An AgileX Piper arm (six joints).
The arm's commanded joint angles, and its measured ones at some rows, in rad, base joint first. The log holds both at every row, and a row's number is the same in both.
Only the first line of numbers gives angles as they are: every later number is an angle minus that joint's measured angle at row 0.
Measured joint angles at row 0: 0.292, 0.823, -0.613, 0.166, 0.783, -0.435
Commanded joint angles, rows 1 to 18: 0.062, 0.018, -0.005, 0.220, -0.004, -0.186; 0.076, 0.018, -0.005, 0.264, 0.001, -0.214; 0.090, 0.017, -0.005, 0.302, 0.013, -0.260; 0.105, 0.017, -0.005, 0.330, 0.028, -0.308; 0.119, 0.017, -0.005, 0.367, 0.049, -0.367; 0.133, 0.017, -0.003, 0.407, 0.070, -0.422; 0.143, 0.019, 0.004, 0.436, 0.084, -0.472; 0.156, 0.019, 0.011, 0.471, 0.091, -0.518; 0.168, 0.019, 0.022, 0.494, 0.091, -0.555; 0.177, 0.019, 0.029, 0.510, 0.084, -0.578; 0.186, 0.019, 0.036, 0.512, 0.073, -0.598; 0.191, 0.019, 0.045, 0.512, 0.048, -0.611; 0.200, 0.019, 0.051, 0.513, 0.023, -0.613; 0.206, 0.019, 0.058, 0.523, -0.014, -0.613; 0.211, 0.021, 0.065, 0.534, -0.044, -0.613; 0.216, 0.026, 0.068, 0.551, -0.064, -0.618; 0.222, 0.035, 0.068, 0.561, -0.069, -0.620; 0.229, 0.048, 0.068, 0.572, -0.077, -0.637
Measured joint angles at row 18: 0.208, 0.019, 0.058, 0.521, -0.014, -0.599
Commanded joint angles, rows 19 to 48: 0.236, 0.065, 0.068, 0.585, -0.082, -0.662; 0.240, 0.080, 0.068, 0.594, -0.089, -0.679; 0.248, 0.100, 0.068, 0.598, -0.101, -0.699; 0.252, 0.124, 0.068, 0.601, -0.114, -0.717; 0.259, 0.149, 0.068, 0.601, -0.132, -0.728; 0.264, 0.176, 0.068, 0.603, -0.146, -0.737; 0.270, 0.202, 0.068, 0.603, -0.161, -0.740; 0.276, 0.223, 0.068, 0.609, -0.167, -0.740; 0.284, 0.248, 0.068, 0.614, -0.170, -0.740; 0.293, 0.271, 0.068, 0.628, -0.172, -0.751; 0.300, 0.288, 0.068, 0.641, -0.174, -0.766; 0.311, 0.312, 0.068, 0.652, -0.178, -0.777; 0.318, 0.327, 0.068, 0.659, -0.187, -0.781; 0.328, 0.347, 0.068, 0.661, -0.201, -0.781; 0.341, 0.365, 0.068, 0.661, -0.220, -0.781; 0.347, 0.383, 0.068, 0.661, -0.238, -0.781; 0.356, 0.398, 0.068, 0.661, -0.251, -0.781; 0.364, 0.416, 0.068, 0.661, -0.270, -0.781; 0.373, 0.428, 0.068, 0.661, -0.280, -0.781; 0.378, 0.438, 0.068, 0.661, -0.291, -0.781; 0.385, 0.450, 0.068, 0.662, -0.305, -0.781; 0.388, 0.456, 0.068, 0.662, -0.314, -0.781; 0.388, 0.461, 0.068, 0.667, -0.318, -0.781; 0.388, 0.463, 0.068, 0.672, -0.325, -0.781; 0.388, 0.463, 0.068, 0.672, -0.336, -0.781; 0.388, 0.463, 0.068, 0.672, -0.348, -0.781; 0.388, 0.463, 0.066, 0.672, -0.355, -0.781; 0.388, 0.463, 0.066, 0.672, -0.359, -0.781; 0.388, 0.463, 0.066, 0.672, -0.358, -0.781; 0.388, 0.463, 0.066, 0.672, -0.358, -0.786
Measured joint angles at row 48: 0.386, 0.462, 0.063, 0.664, -0.331, -0.772
